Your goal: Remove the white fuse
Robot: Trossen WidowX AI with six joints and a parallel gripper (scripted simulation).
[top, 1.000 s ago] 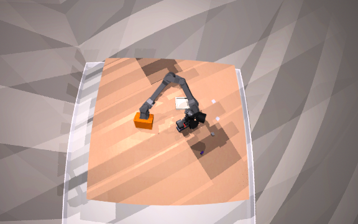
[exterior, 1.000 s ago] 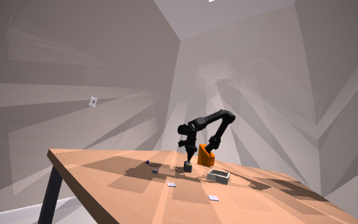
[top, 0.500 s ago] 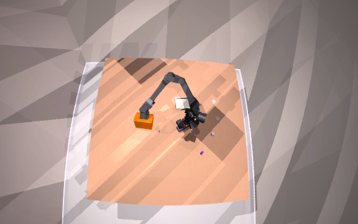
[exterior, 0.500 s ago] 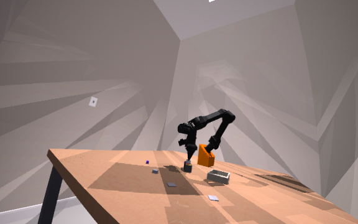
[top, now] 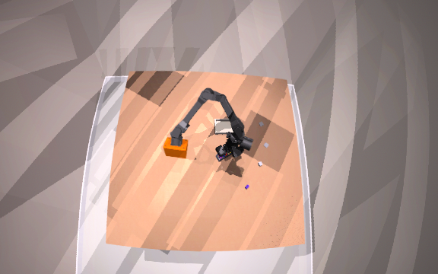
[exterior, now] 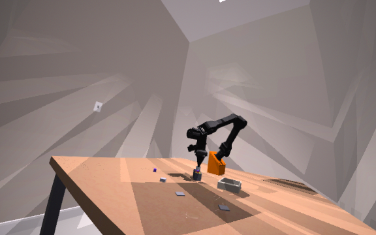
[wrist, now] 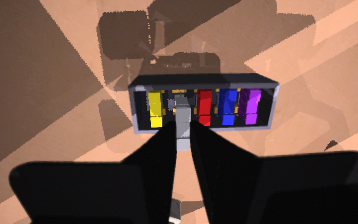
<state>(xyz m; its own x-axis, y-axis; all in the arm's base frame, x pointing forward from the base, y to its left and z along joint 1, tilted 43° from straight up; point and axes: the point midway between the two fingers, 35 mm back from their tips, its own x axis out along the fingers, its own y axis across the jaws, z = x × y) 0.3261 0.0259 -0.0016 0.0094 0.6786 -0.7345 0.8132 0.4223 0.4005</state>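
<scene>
Now: the tray 18 cm to the left of my gripper tip, 6 cm below it and 3 cm behind it. From my gripper tip the other things lie so: white fuse 1 cm below.
</scene>
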